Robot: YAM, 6 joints.
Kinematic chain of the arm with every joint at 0, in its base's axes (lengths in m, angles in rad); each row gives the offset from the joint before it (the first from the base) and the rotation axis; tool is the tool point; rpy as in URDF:
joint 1: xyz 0 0 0.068 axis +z
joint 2: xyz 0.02 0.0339 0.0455 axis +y
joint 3: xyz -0.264 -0.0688 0 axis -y
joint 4: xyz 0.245 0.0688 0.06 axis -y
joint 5: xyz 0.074 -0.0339 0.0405 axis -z
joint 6: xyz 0.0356 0 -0.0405 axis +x
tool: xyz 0 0 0 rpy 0 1.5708 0
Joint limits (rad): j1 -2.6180..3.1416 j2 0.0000..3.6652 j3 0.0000..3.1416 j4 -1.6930..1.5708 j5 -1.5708..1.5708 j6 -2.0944..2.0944
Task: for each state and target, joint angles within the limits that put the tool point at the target. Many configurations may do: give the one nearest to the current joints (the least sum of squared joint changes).
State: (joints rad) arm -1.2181 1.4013 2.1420 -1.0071 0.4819 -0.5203
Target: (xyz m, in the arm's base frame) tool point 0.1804 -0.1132 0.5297
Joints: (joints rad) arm -0.4998 1.3512 2.0358 -1.0960 0.3705 -0.5203
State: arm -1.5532 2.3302 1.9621 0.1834 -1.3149 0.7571
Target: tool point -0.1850 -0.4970 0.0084
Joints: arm -1.9912 2.7455 1.8626 0.1642 -1.2651 0.7571
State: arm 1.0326 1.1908 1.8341 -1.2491 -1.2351 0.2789
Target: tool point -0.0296 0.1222 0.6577
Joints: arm 1.5498 1.4150 2.4965 -0.6301 -1.1275 0.2789
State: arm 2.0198 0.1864 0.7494 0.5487 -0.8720 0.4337
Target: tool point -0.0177 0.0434 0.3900
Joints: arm 1.5507 0.2290 0.5706 0.5018 -0.5487 0.4337
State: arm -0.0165 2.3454 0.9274 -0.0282 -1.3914 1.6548
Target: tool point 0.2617 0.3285 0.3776
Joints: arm 0.8150 1.8213 1.6283 0.1494 -1.3666 1.6548
